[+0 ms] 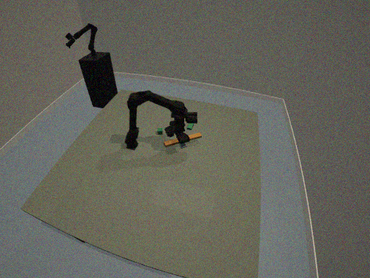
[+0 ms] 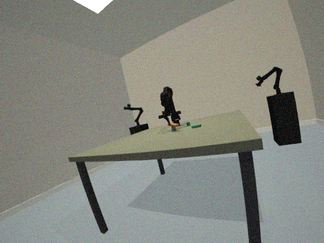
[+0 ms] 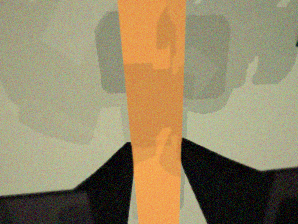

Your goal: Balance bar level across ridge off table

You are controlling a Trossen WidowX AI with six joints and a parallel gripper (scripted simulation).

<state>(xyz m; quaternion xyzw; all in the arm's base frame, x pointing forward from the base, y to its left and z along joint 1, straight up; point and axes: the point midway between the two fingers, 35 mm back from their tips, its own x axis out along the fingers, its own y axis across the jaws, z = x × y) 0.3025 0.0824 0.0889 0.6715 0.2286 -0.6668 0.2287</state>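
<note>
The orange bar lies 2 cm to the left of my gripper tip and 2 cm ahead of it.
</note>
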